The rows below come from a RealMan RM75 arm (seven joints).
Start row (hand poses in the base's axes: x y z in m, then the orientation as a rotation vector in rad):
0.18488 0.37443 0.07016 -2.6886 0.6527 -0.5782
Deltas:
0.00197 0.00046 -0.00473 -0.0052 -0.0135 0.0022
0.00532 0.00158 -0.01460 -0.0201 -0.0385 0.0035
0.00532 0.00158 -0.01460 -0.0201 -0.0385 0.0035
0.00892 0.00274 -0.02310 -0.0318 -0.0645 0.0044
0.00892 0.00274 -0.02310 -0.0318 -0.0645 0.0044
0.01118 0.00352 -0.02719 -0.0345 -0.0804 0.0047
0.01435 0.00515 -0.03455 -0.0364 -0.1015 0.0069
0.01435 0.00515 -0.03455 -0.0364 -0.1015 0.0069
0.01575 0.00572 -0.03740 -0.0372 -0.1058 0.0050
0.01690 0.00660 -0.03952 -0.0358 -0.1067 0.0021
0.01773 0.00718 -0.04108 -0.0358 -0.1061 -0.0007
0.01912 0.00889 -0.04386 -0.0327 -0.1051 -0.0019
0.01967 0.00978 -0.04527 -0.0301 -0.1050 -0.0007
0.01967 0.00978 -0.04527 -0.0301 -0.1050 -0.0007
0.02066 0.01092 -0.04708 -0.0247 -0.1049 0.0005
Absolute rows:
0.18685 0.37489 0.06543 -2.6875 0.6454 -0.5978
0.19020 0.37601 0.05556 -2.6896 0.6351 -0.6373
0.19020 0.37601 0.05556 -2.6896 0.6351 -0.6373
0.19380 0.37717 0.04706 -2.6876 0.6252 -0.6766
0.19380 0.37717 0.04706 -2.6876 0.6252 -0.6766
0.19606 0.37795 0.04297 -2.6821 0.6201 -0.6985
0.19923 0.37958 0.03561 -2.6733 0.6109 -0.7261
0.19923 0.37958 0.03561 -2.6733 0.6109 -0.7261
0.20063 0.38015 0.03276 -2.6714 0.6122 -0.7326
0.20178 0.38103 0.03064 -2.6692 0.6162 -0.7338
0.20261 0.38161 0.02908 -2.6690 0.6202 -0.7337
0.20400 0.38332 0.02630 -2.6665 0.6225 -0.7312
0.20455 0.38421 0.02489 -2.6644 0.6213 -0.7294
0.20455 0.38421 0.02489 -2.6644 0.6213 -0.7294
0.20554 0.38535 0.02308 -2.6598 0.6203 -0.7262

